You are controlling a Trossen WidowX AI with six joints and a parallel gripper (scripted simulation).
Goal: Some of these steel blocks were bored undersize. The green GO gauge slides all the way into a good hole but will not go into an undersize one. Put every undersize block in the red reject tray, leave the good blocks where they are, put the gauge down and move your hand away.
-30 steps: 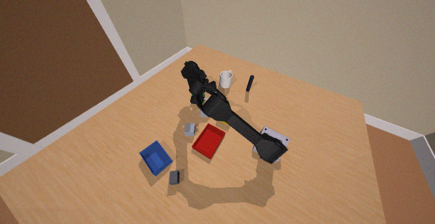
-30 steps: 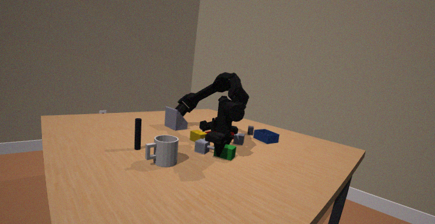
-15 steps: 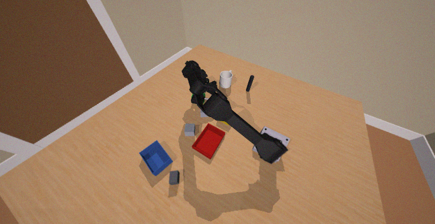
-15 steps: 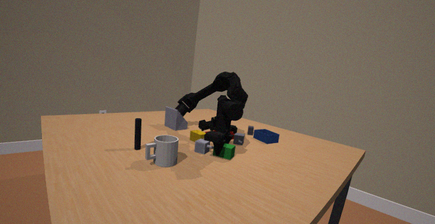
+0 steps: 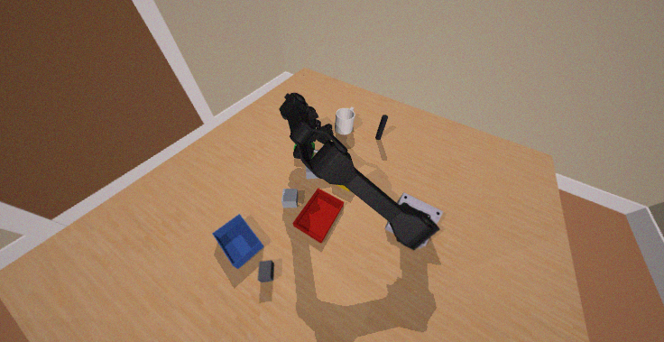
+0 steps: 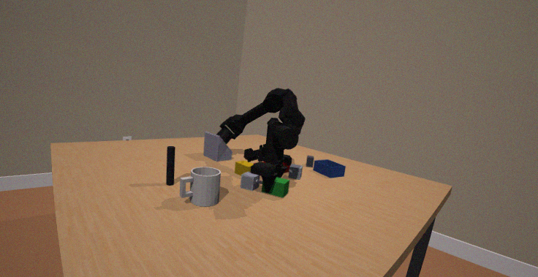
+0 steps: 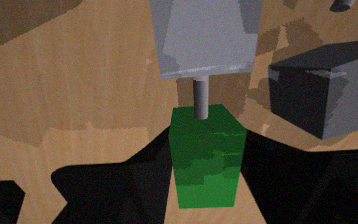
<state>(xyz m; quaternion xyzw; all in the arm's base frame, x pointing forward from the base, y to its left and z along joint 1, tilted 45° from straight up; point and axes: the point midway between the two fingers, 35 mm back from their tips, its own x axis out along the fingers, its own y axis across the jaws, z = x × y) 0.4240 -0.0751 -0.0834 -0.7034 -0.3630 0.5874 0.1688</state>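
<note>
The green gauge lies 1 cm behind my gripper tip and 2 cm above it. Also, from my gripper tip: mug (6 cm behind, 22 cm to the right, 3 cm above); yellow gauge (15 cm behind, 5 cm to the left, 1 cm above); steel block (6 cm behind, 7 cm to the left, 1 cm above).
</note>
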